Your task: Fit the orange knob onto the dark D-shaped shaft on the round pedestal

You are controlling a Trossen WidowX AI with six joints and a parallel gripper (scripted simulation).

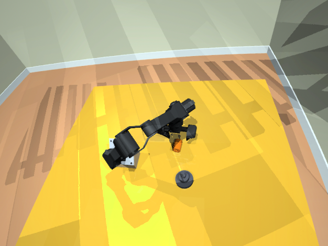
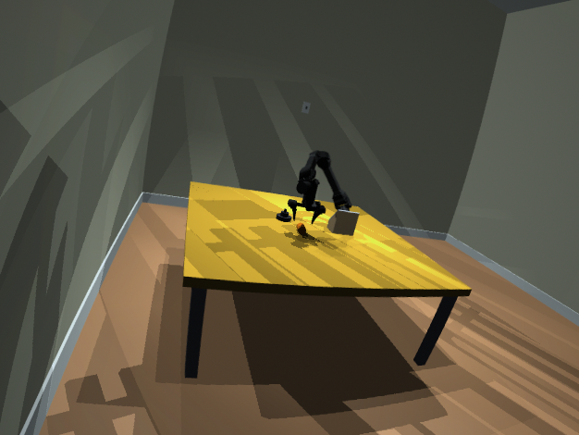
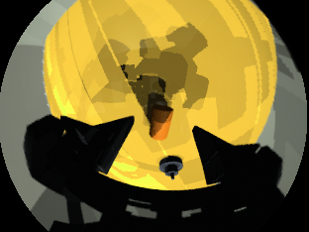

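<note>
My gripper tip is now 10 mm past the orange knob, 20 mm to the left of it and 40 mm above it. Also, from my gripper tip: round dark pedestal 30 mm ahead, 200 mm to the right, 30 mm below.
</note>
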